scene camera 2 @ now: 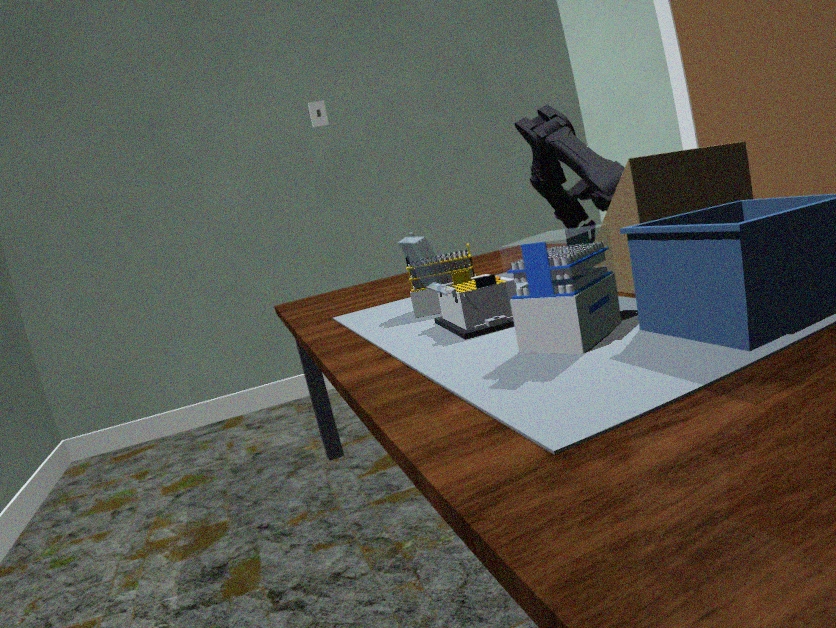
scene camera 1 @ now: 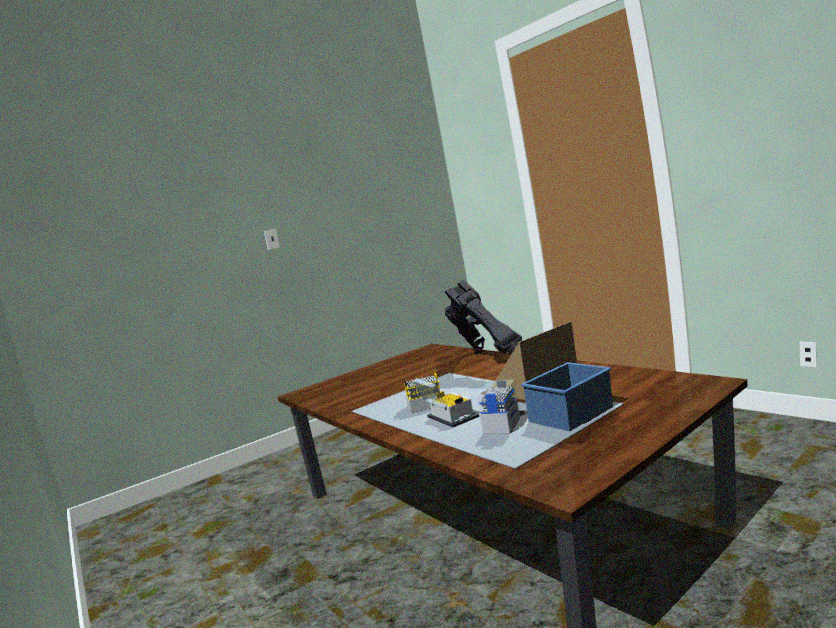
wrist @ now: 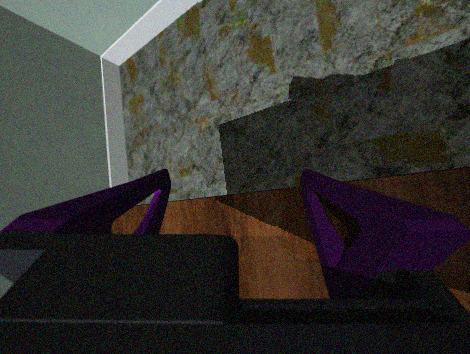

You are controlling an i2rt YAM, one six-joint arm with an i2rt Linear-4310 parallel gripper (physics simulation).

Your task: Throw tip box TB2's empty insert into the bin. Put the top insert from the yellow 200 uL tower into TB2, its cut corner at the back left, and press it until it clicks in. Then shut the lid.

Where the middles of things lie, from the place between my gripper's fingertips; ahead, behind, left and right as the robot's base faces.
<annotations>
The blue-topped tip tower [scene camera 2: 562, 288] lies 700 mm ahead of my hand, 760 mm to the left of it and 40 mm above it. Also, from my hand: blue bin [scene camera 2: 742, 274] (540 mm ahead, 900 mm to the left, 40 mm above).
</annotations>
